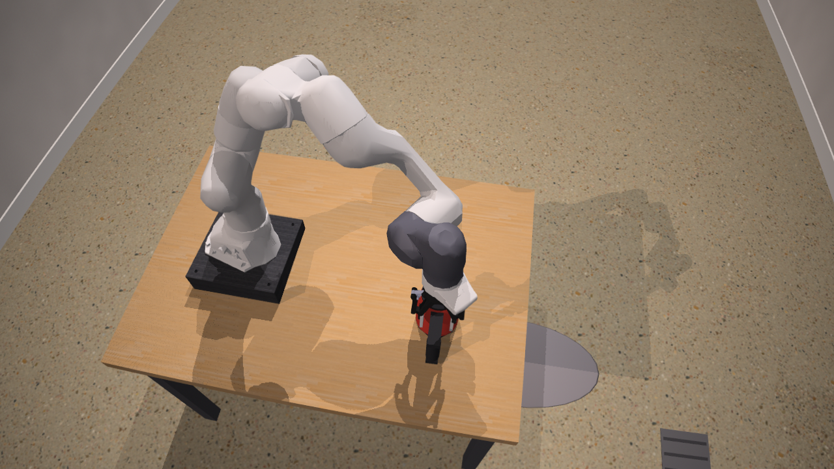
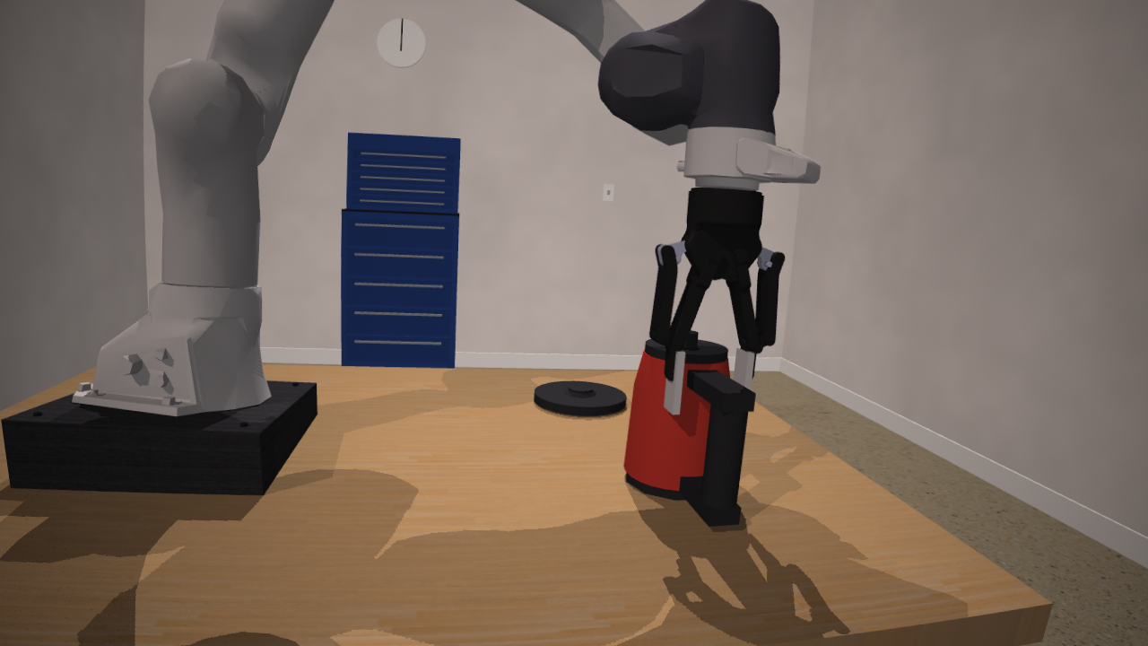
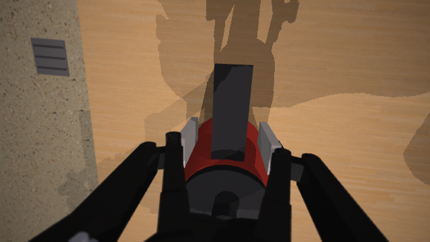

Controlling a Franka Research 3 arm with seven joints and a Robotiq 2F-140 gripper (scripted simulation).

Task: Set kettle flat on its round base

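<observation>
The kettle lies 30 mm to the left of my hand and 50 mm below it. From my hand the other things lie so: round black base (90 mm behind, 370 mm to the left, 120 mm below).
</observation>
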